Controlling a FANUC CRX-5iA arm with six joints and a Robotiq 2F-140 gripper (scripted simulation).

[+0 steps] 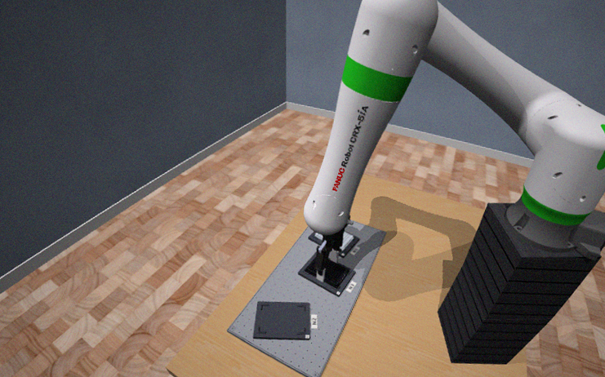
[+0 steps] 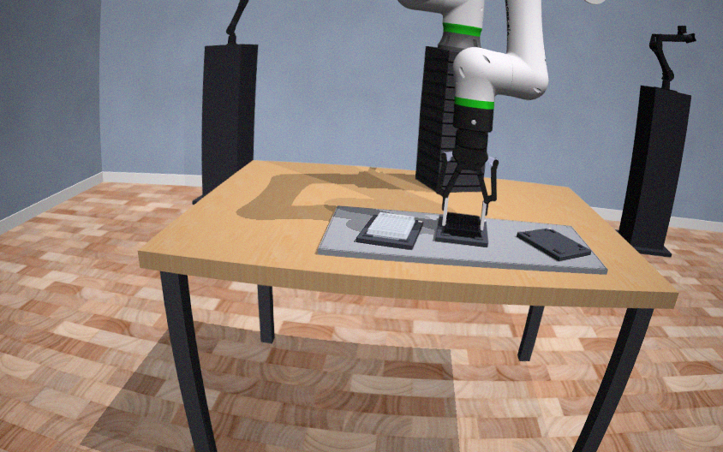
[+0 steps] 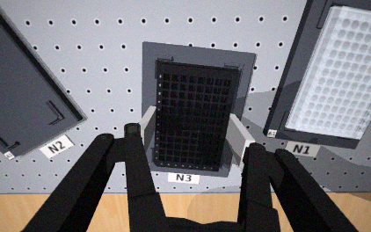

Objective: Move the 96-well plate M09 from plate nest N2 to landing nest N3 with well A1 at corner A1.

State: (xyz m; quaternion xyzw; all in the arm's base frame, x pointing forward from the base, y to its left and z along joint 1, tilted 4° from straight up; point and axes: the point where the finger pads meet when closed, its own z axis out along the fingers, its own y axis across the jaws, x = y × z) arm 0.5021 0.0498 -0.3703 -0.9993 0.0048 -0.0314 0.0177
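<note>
Now: hand 2 cm above the black 96-well plate M09. The rest, counted from my hand: landing nest N3 (4 cm below); then white plate M06 (6 cm ahead, 16 cm to the right, 2 cm below); then N3 label (10 cm behind, 4 cm below).
</note>
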